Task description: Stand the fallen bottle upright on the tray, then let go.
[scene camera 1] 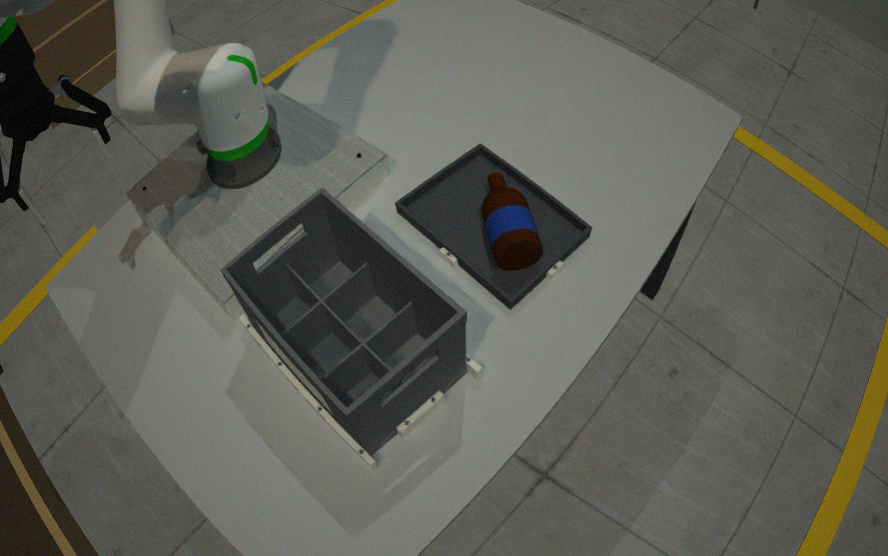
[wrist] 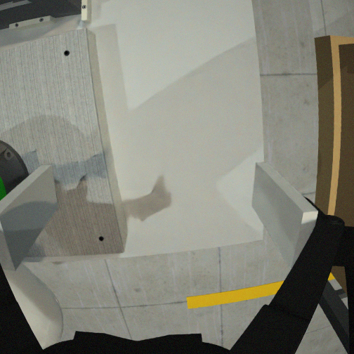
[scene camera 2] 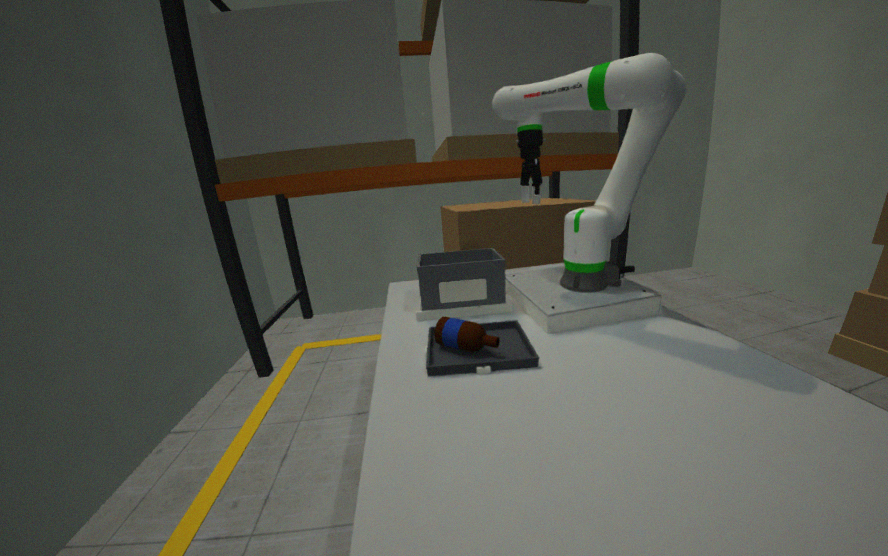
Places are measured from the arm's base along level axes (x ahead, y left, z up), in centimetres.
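Where they show: gripper, fingertip midpoint: point(scene camera 1: 76, 189) point(scene camera 2: 530, 203); arm's base at its link origin: point(scene camera 1: 243, 157) point(scene camera 2: 583, 284).
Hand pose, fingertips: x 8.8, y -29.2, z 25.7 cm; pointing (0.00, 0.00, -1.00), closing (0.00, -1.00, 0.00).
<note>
Each offset is from my fingertips to the centre of the thing. "pt": to the spot under its first point.
The brown bottle @[dx +32.5, dy +52.7, dz -28.0 cm] point(scene camera 1: 513, 254) point(scene camera 2: 471, 335) with a blue label lies on its side on the dark tray @[pt dx +22.0, dy +48.4, dz -31.7 cm] point(scene camera 1: 439, 206) point(scene camera 2: 517, 348). In the scene camera 2 view its neck points right, towards the robot base side, and its base is at the left. My gripper point(scene camera 1: 70, 178) point(scene camera 2: 531, 198) point(wrist: 152, 185) is open and empty, with its pale fingertips wide apart. It points down, high up and well away from the bottle, on the far side of the crate in the scene camera 2 view. The bottle does not show in the wrist view.
A tall grey crate @[dx +31.9, dy +21.9, dz -23.4 cm] point(scene camera 1: 450, 350) point(scene camera 2: 429, 296) with dividers stands beside the tray. Pale locating strips @[pt dx +46.4, dy +21.8, dz -29.2 cm] point(scene camera 1: 419, 413) sit along its foot. The robot's base plate point(scene camera 1: 308, 153) point(scene camera 2: 606, 311) point(wrist: 55, 100) is beside both. A shelf rack point(scene camera 2: 203, 144) and large boxes stand behind.
</note>
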